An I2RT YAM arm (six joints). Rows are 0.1 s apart.
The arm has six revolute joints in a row. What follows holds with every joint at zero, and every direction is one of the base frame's.
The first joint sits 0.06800 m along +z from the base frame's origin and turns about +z.
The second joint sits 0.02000 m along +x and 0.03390 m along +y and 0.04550 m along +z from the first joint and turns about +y.
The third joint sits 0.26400 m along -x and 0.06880 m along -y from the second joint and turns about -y.
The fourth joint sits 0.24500 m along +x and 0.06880 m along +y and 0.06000 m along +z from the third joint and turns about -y.
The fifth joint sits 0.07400 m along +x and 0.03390 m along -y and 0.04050 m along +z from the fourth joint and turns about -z.
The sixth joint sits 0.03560 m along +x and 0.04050 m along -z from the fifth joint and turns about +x.
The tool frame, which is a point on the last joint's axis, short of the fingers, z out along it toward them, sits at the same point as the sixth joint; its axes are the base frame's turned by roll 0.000, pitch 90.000 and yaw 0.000 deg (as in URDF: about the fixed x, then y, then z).
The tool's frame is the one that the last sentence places.
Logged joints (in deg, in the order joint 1, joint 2, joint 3, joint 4, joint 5, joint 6), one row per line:
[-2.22, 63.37, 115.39, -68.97, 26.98, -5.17]
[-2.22, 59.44, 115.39, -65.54, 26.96, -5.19]
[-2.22, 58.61, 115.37, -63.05, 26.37, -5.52]
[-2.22, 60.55, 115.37, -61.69, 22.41, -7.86]
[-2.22, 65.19, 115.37, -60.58, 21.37, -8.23]
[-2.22, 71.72, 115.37, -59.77, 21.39, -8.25]
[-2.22, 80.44, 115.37, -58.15, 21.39, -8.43]
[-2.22, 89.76, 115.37, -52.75, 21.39, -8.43]
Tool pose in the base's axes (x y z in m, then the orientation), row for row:
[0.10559, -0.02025, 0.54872, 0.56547, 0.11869, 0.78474, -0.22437]
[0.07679, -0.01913, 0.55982, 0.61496, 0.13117, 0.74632, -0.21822]
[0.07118, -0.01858, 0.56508, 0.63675, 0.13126, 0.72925, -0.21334]
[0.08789, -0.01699, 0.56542, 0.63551, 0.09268, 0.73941, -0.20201]
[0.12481, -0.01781, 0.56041, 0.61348, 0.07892, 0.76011, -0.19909]
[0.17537, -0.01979, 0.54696, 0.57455, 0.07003, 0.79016, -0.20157]
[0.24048, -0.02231, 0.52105, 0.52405, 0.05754, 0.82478, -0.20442]
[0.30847, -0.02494, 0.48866, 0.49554, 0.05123, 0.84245, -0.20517]
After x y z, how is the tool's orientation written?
As a quaternion, w x y z.
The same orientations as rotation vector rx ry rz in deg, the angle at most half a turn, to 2 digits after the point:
[15.99, 105.74, -30.23]
[17.32, 98.53, -28.81]
[17.18, 95.43, -27.92]
[12.13, 96.81, -26.45]
[10.42, 100.41, -26.30]
[9.40, 106.06, -27.06]
[7.89, 113.10, -28.03]
[7.11, 116.96, -28.48]

